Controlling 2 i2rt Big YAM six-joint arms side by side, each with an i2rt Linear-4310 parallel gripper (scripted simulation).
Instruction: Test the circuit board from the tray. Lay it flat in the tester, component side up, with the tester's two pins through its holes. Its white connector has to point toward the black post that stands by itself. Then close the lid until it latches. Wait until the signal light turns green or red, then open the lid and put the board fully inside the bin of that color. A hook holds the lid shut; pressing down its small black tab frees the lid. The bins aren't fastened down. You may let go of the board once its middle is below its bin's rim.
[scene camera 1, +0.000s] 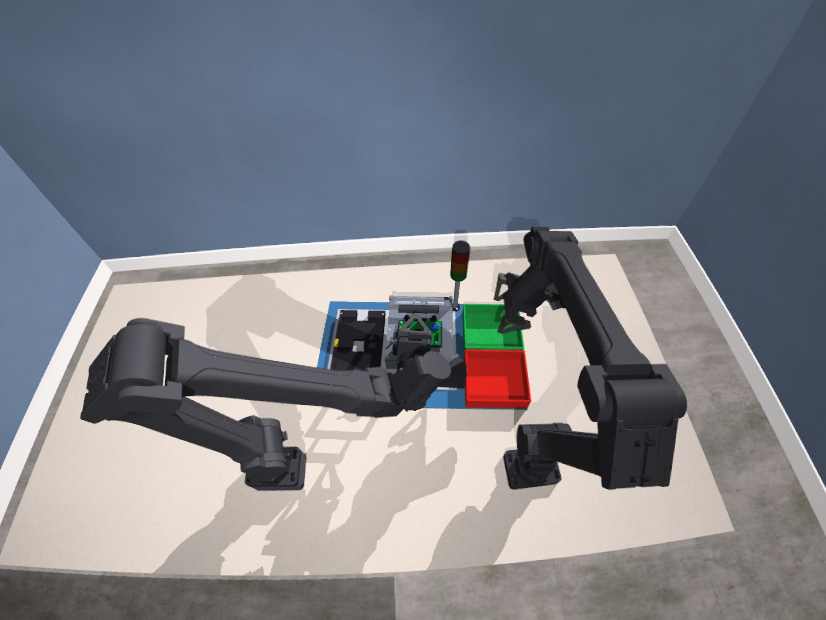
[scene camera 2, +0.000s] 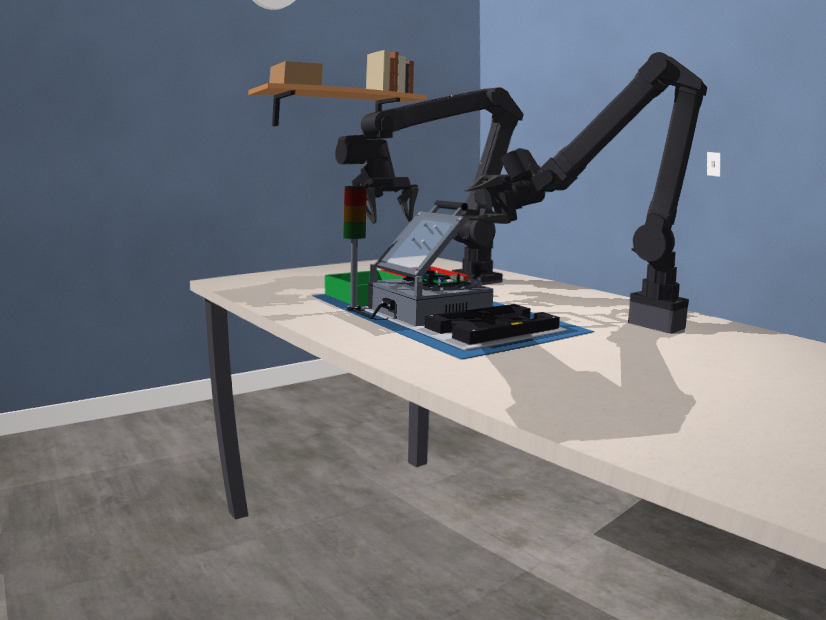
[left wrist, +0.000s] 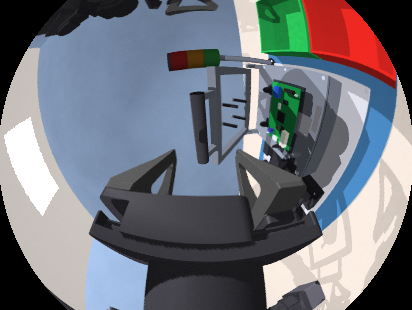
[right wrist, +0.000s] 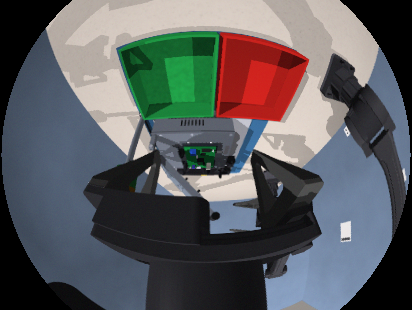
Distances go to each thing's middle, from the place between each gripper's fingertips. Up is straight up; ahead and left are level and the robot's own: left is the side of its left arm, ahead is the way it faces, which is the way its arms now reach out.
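Labels:
The green circuit board (left wrist: 284, 109) is 8 cm ahead of my left hand, 1 cm to the right of it and 15 cm below it. There's a green bin (scene camera 1: 482, 321) that sits 11 cm ahead of that same left hand, 21 cm to the right of it and 21 cm below it. The red bin (scene camera 1: 495, 376) is 4 cm behind my left hand, 20 cm to the right of it and 21 cm below it, and the clear lid (scene camera 2: 412, 253) is 11 cm ahead of the hand, 1 cm to the right of it and 7 cm below it.
From my right hand (scene camera 2: 392, 222), the clear lid is 5 cm ahead, 19 cm to the left and 2 cm below; going by its middle, the lid is nearer to my left hand than to my right hand. The green circuit board is 2 cm ahead of my right hand, 19 cm to the left of it and 10 cm below it, and by its middle the board is also nearer to my left hand than to my right hand. The red bin sits 10 cm behind my right hand and 16 cm below it. As for the green bin, my right hand is 5 cm short of it, 1 cm to the left of it and 16 cm above it.

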